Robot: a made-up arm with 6 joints.
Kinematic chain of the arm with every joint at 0, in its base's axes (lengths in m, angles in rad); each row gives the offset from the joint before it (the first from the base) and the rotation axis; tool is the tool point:
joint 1: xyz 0 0 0.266 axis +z
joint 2: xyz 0 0 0 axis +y
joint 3: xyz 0 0 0.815 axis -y
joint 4: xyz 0 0 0 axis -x
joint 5: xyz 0.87 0 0 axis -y
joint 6: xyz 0 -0.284 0 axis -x
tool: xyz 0 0 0
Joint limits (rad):
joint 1: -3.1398..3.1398
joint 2: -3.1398..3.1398
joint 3: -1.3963..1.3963
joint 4: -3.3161..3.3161
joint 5: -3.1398..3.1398
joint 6: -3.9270..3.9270
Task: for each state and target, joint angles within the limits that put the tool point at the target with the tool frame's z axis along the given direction. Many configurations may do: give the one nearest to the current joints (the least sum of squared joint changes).
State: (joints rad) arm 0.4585 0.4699 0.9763 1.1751 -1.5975 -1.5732
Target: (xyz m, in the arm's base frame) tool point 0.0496 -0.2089 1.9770 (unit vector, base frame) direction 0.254 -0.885 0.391
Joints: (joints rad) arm 1.0435 -0.0805 1.3184 1.0227 -2.2105 -1.2193
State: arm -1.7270 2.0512 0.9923 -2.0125 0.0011 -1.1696
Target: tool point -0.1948 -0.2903 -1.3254 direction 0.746 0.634 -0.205
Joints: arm -2.3743 2.5684 1.1928 -1.8334 -0.0578 -1.3695
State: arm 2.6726 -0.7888 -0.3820 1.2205 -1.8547 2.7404
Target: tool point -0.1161 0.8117 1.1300 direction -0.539 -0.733 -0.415
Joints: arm 1.8856 -0.1167 -0.3325 1.0514 -2.3016 2.1846
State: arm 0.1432 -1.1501 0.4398 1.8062 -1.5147 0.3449
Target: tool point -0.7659 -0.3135 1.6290 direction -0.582 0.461 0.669
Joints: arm 0.3767 -0.9693 0.4570 1.5363 -0.7460 -0.4577
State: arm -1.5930 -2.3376 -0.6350 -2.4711 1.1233 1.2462
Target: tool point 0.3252 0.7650 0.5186 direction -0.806 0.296 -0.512
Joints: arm -1.6920 -2.3954 -0.3551 -2.5167 1.1626 1.1584
